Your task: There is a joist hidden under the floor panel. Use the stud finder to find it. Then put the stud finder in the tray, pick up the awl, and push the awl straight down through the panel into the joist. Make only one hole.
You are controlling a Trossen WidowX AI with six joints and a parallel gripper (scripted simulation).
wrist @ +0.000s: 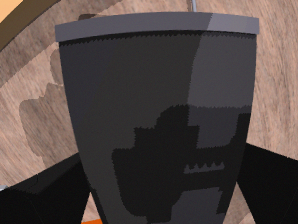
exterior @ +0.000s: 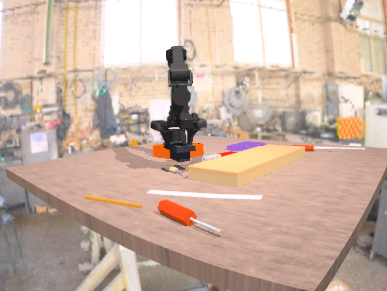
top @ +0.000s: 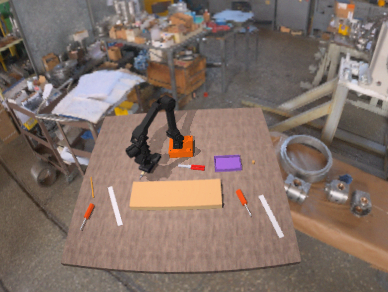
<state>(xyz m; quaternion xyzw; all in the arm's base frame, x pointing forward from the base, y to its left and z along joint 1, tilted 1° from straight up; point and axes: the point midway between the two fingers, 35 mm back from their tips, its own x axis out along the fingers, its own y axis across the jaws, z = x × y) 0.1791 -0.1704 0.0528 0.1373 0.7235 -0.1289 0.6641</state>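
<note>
Right now my gripper tip is 2 cm above the black stud finder and 1 cm past it. Also, from my gripper tip: purple tray (49 cm to the left, 6 cm below, 4 cm behind); then awl (6 cm below, 5 cm to the right, 3 cm ahead); then yellow pencil (38 cm to the right, 14 cm ahead, 7 cm below).
</note>
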